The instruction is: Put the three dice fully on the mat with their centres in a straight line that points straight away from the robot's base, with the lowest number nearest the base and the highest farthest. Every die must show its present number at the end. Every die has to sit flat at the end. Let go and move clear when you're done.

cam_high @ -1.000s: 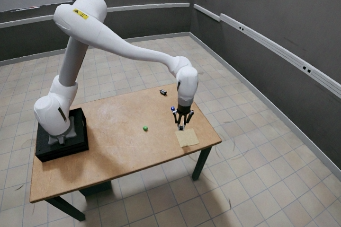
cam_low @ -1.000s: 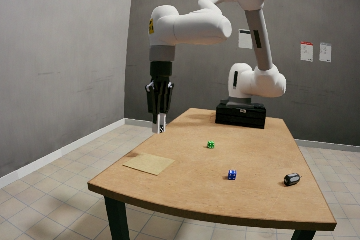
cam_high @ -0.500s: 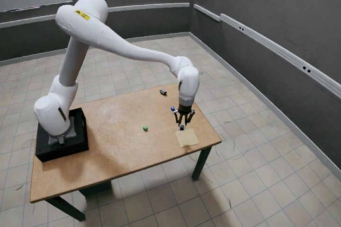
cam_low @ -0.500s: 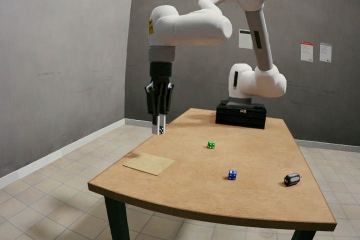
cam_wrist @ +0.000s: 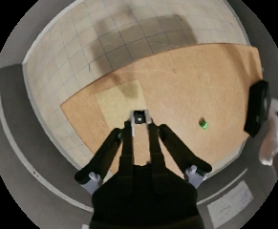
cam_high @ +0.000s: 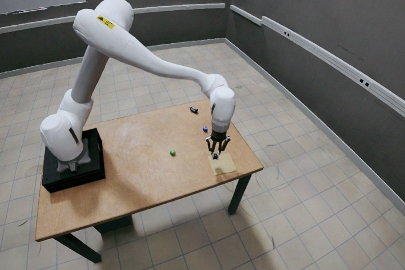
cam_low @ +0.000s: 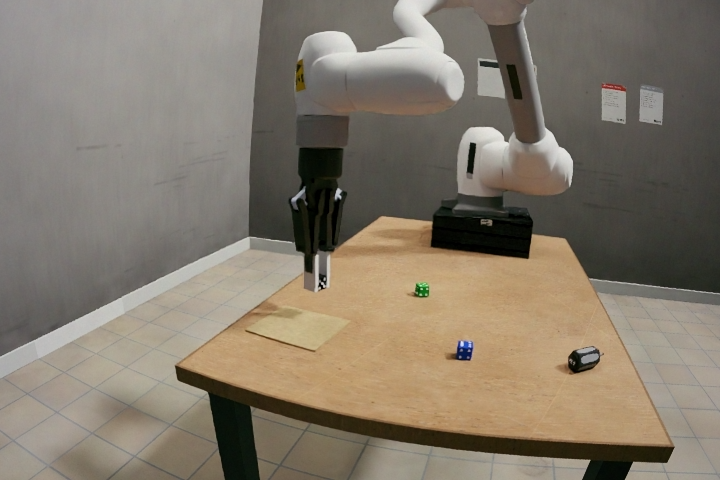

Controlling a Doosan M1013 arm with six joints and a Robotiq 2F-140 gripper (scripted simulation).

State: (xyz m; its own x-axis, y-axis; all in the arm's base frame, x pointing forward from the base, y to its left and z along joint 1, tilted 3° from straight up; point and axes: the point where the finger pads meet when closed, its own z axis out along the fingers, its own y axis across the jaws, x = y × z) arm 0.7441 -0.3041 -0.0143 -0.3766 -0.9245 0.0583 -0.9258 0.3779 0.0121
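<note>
My hand is 90 mm above the tan mat, 50 mm short of it and 20 mm to the left of it. The rest, counted from my hand: green die: 200 mm behind, 170 mm to the left, 80 mm below; blue die: 270 mm to the left, 80 mm below, 80 mm ahead; black die: 20 mm below.
</note>
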